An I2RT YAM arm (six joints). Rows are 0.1 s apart.
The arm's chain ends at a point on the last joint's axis. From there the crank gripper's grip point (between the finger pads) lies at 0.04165 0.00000 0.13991 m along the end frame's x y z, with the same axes.
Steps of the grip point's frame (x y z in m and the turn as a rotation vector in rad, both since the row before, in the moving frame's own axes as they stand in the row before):
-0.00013, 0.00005, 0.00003, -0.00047, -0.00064, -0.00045
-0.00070, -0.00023, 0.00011, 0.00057, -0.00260, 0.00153
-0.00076, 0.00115, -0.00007, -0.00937, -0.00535, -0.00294
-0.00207, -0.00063, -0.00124, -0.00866, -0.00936, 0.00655
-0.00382, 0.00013, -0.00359, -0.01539, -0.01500, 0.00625
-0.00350, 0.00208, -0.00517, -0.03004, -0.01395, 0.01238
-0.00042, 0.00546, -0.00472, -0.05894, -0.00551, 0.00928
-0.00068, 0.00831, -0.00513, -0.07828, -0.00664, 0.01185
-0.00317, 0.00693, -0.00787, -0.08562, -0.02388, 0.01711
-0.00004, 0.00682, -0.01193, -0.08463, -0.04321, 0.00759
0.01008, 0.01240, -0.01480, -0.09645, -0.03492, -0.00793
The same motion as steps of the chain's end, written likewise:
-0.00004, 0.00000, 0.00000, -0.00047, -0.00064, -0.00045
-0.00034, -0.00021, 0.00000, 0.00057, -0.00260, 0.00153
-0.00001, -0.00004, -0.00029, -0.00937, -0.00535, -0.00294
-0.00075, -0.00211, -0.00162, -0.00866, -0.00936, 0.00655
-0.00171, -0.00228, -0.00418, -0.01539, -0.01500, 0.00625
-0.00152, -0.00263, -0.00567, -0.03004, -0.01395, 0.01238
0.00039, -0.00317, -0.00469, -0.05894, -0.00551, 0.00928
0.00032, -0.00313, -0.00496, -0.07828, -0.00664, 0.01185
0.00029, -0.00576, -0.00828, -0.08562, -0.02388, 0.01711
0.00608, -0.00537, -0.01308, -0.08463, -0.04321, 0.00759
0.01493, -0.00083, -0.01553, -0.09645, -0.03492, -0.00793

